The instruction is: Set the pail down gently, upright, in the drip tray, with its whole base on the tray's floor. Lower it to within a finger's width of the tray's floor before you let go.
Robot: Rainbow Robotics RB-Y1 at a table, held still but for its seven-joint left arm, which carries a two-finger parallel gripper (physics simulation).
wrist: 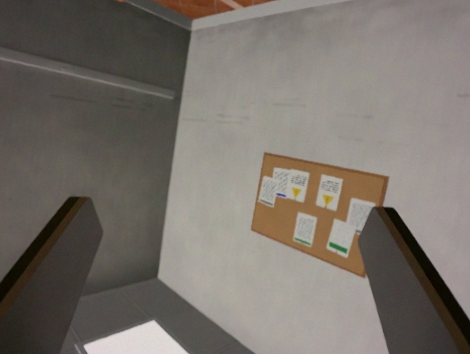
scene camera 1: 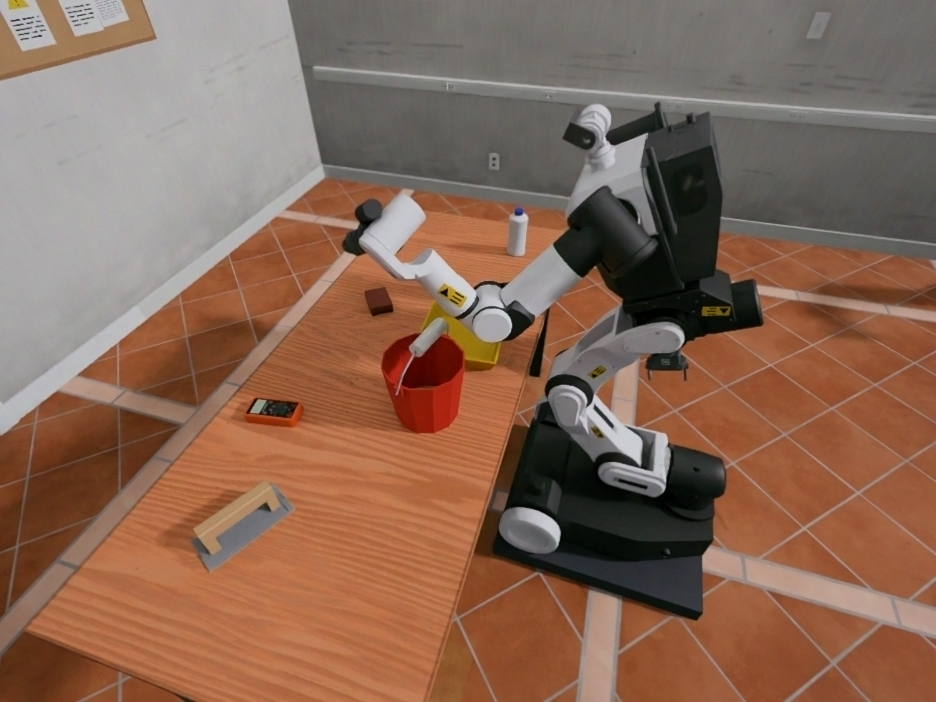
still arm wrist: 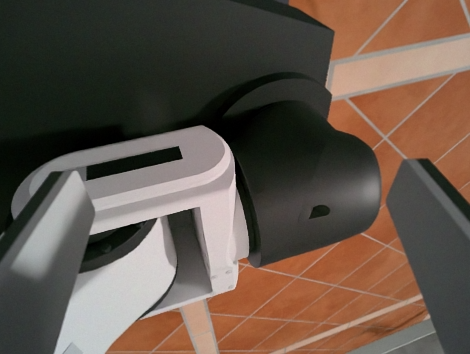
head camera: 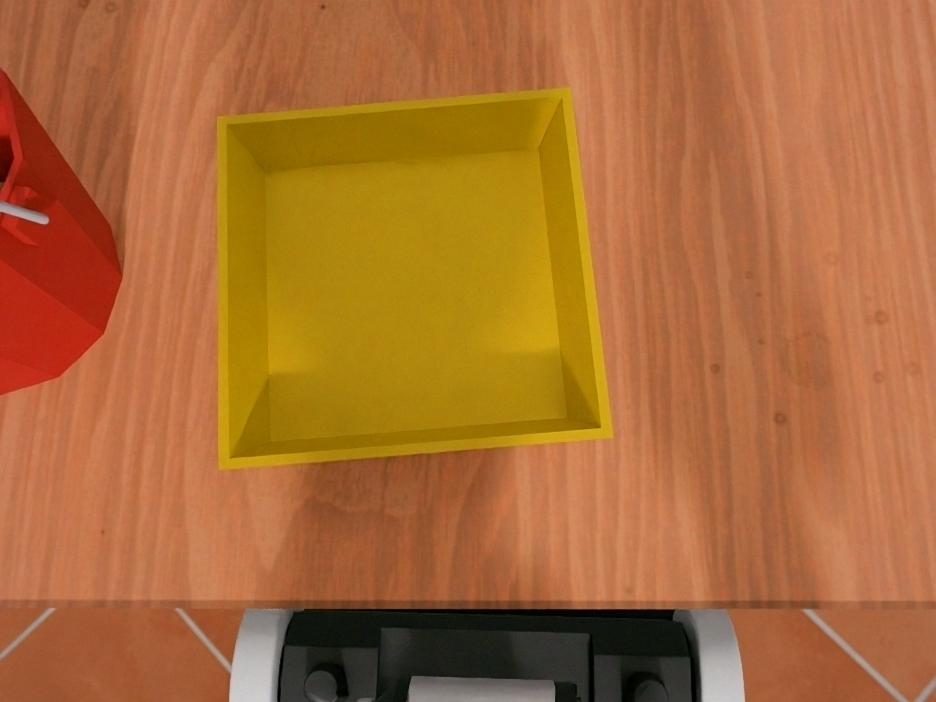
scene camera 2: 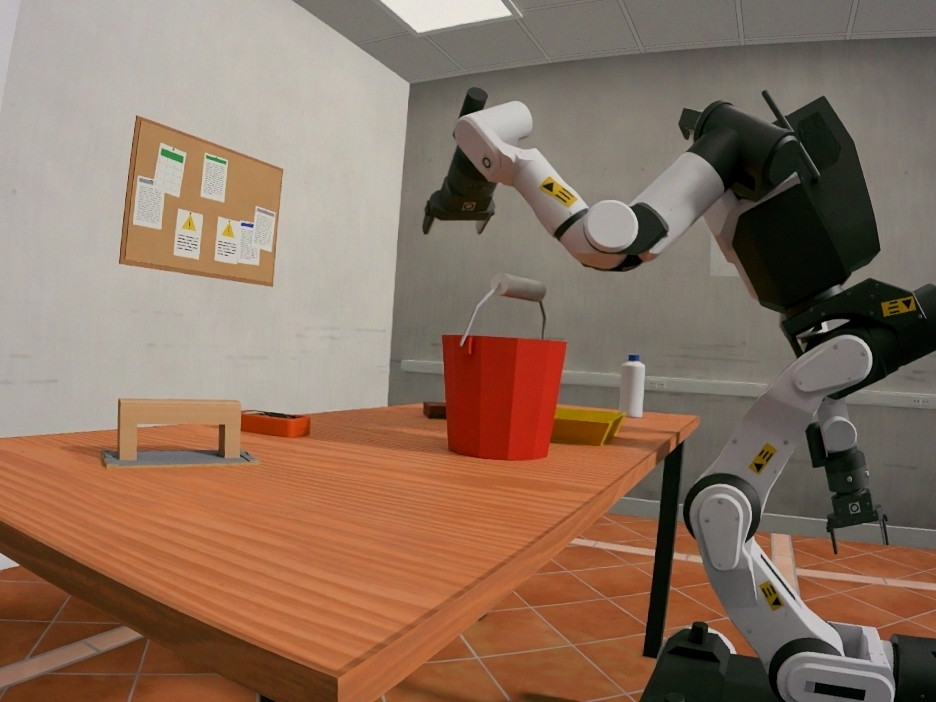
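Note:
The red pail (head camera: pixel 64 302) (scene camera 1: pixel 427 404) (scene camera 2: pixel 502 400) stands upright on the table beside the drip tray; part of it shows at the left edge of the head view. Its wire handle stands up, with a pale grip (scene camera 1: pixel 429 337) (scene camera 2: pixel 520 287) above the rim. The yellow square drip tray (head camera: pixel 223 302) (scene camera 1: pixel 480 362) (scene camera 2: pixel 585 427) lies flat, and its floor is bare in the head view. My gripper (scene camera 2: pixel 455 226) (wrist: pixel 230 212) is open and empty, high above the table, above the pail's level and apart from the handle. The wrist view faces the walls.
A trowel with a wooden handle (scene camera 1: pixel 235 516) (scene camera 2: pixel 179 408), an orange meter (scene camera 1: pixel 273 411) (scene camera 2: pixel 279 425), a dark brown block (scene camera 1: pixel 378 300) (scene camera 2: pixel 434 410) and a white bottle (scene camera 1: pixel 517 234) (scene camera 2: pixel 632 389) stand or lie on the table. The still arm hangs beyond the table's edge.

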